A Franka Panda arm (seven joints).
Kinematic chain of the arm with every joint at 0, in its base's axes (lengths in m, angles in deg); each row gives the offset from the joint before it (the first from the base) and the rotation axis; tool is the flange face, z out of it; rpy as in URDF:
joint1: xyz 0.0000 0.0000 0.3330 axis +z
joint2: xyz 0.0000 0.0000 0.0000 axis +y
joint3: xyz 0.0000 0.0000 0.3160 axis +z
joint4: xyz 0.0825 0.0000 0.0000 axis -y
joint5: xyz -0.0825 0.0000 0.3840 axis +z
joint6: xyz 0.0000 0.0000 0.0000 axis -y
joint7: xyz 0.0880 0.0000 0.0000 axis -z
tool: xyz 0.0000 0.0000 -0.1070 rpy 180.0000 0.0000 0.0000
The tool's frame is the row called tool.
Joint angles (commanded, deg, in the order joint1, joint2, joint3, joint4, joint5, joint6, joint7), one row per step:
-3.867 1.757 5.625 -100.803 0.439 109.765 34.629
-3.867 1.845 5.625 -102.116 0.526 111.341 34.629
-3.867 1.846 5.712 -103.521 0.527 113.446 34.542
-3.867 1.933 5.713 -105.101 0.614 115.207 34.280
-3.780 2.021 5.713 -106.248 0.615 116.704 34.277
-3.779 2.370 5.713 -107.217 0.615 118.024 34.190
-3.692 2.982 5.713 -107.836 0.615 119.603 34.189
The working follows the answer.
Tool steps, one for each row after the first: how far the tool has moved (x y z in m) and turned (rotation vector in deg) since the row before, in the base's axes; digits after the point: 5 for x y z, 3 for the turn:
0.00058 0.00009 -0.00943 0.096 -0.172 -0.034
0.00070 0.00089 -0.00839 0.009 -0.700 0.152
-0.00018 0.00006 -0.01137 0.053 -0.096 0.219
0.00006 0.00086 -0.00810 0.013 -0.262 0.073
0.00084 -0.00008 -0.00953 0.017 -0.004 0.072
0.00268 0.00079 -0.00874 0.067 -0.349 0.068

Tool pose at each row, in the base's axes (x y z in m, rotation vector in deg; rounded; the steps above come from the unrounded poses):
0.58532 0.01783 0.54831 -169.598 50.248 -10.305
0.58590 0.01792 0.53888 -169.437 50.262 -10.512
0.58660 0.01881 0.53050 -169.237 49.951 -11.524
0.58642 0.01888 0.51913 -169.235 49.604 -11.627
0.58648 0.01973 0.51103 -169.156 49.462 -11.999
0.58732 0.01966 0.50151 -169.165 49.351 -11.993
0.58999 0.02044 0.49277 -169.002 49.198 -12.464

